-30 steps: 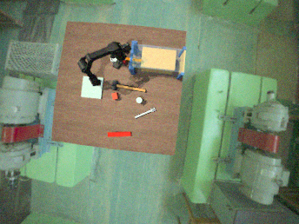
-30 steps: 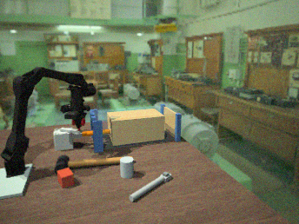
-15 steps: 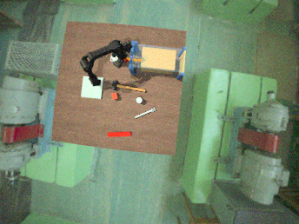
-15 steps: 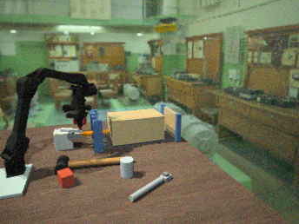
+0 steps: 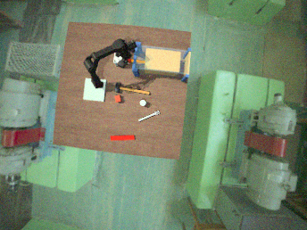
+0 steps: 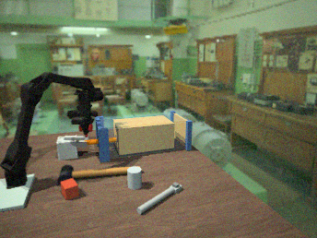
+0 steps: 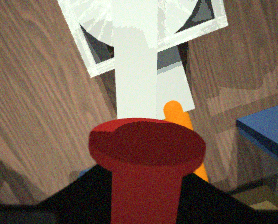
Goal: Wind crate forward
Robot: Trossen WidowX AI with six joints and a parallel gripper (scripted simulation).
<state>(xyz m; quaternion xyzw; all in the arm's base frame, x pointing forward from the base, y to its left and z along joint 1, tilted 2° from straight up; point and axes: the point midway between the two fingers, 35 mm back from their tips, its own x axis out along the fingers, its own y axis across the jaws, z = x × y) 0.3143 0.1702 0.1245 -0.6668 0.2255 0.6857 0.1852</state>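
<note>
Right now my gripper tip is 30 mm past the winch handle, 20 mm to the right of it and 10 mm above it. Round my gripper tip: red knob 20 mm above; winch 110 mm behind, 80 mm below, 40 mm to the left; blue steel frame 70 mm ahead, 20 mm to the left, 10 mm below.
</note>
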